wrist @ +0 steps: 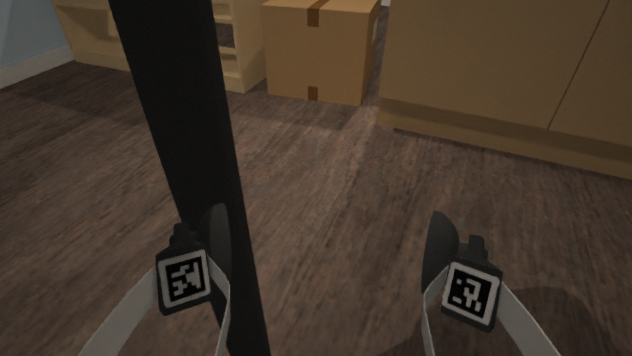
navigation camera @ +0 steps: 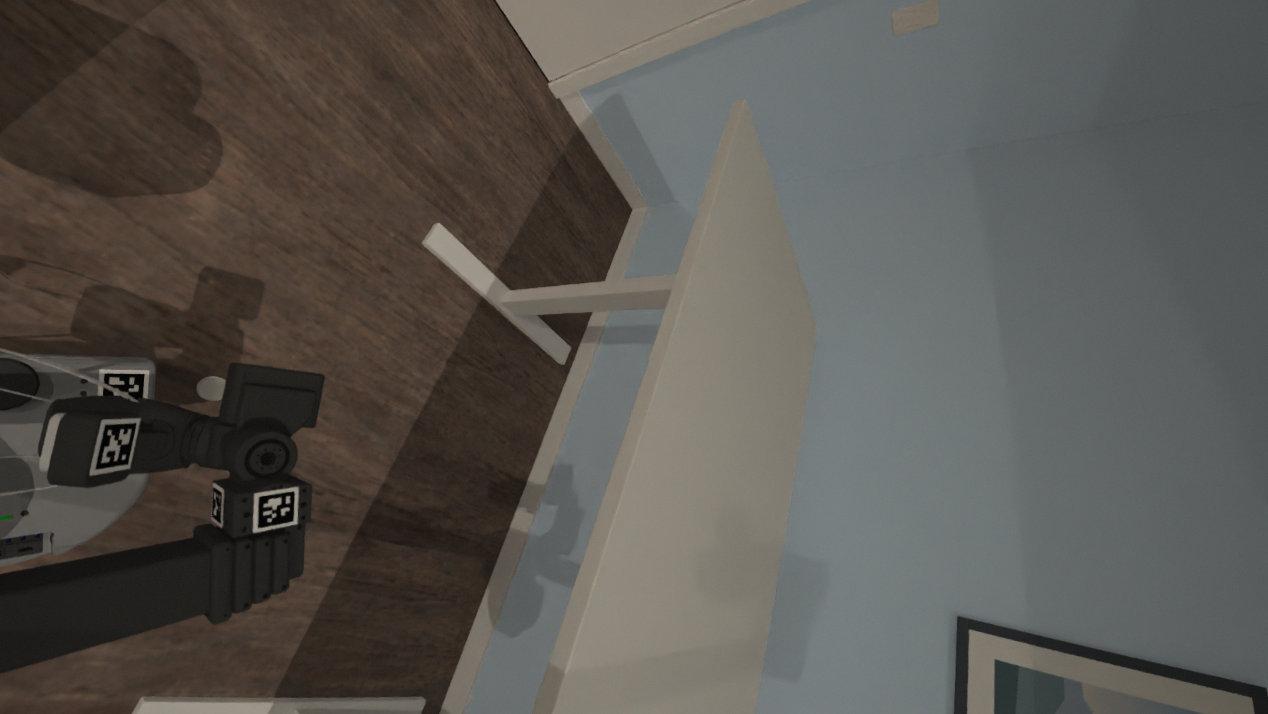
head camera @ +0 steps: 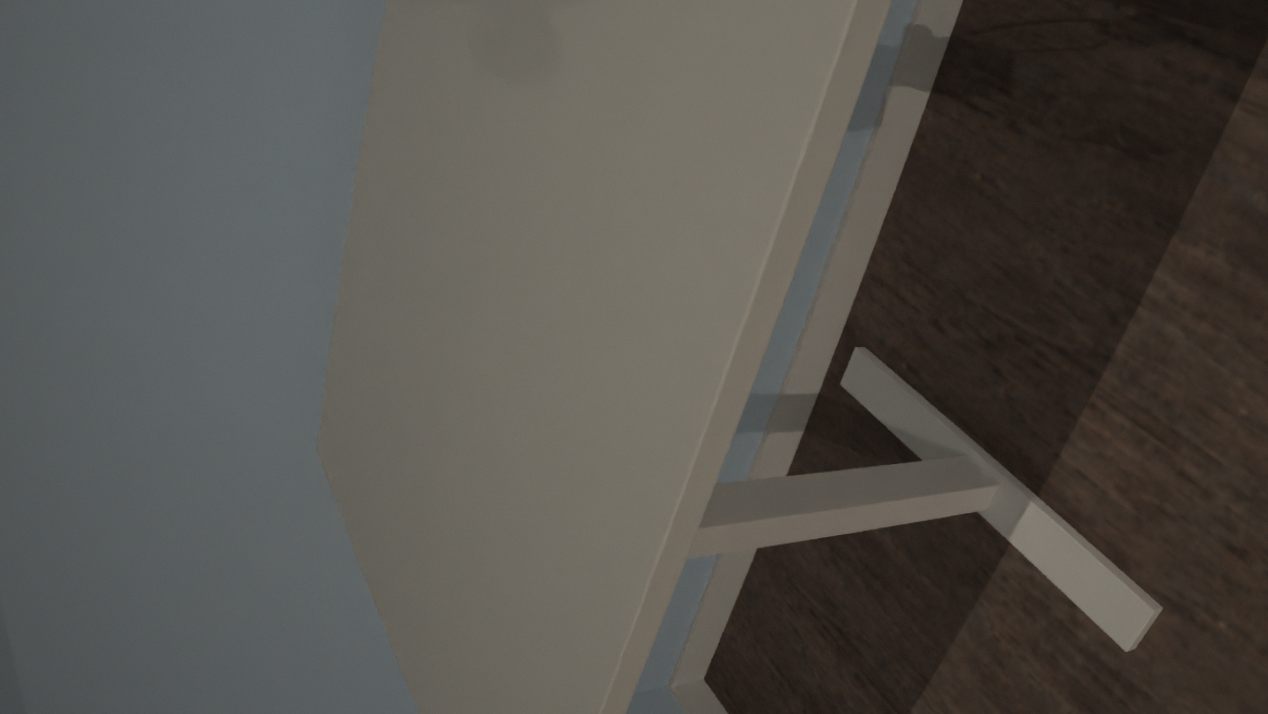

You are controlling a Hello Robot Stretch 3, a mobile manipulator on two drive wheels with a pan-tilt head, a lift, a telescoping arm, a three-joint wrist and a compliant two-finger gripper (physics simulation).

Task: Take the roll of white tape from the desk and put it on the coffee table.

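Pixels of known places: gripper, fingertip midpoint: [wrist: 326, 235]; robot's base, origin of the base link: [navigation camera: 2, 381].
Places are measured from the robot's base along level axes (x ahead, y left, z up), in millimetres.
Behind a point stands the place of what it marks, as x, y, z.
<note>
The white desk [head camera: 550, 310] @(12, -726, 951) [navigation camera: 709, 399] @(24, -671, 951) stands along the blue wall; no tape shows on the part of its top in view. A small white round thing [navigation camera: 211, 387] @(-8, -276, 24) lies on the floor beside my base in the navigation view, partly hidden by my wrist; I cannot tell whether it is the tape roll. My gripper [wrist: 326, 235] @(7, 80, 582) is open and empty, its two fingertips wide apart with floor behind them. In the navigation view my wrist is folded back over the base, away from the desk, and the fingertips are out of frame. The coffee table cannot be made out.
My base [navigation camera: 88, 523] @(-216, -97, 160) is beneath the wrist. The desk's T-shaped leg [head camera: 851, 501] @(272, -1027, 338) [navigation camera: 585, 297] @(274, -1024, 394) reaches out over the floor. In the wrist view my dark mast [wrist: 185, 110] @(-63, 116, 640) crosses the left side, with a cardboard box [wrist: 320, 55] @(127, 1416, 218), a wooden shelf unit [wrist: 249, 45] @(-195, 1600, 209) and a wooden cabinet [wrist: 480, 60] @(612, 991, 346) behind.
</note>
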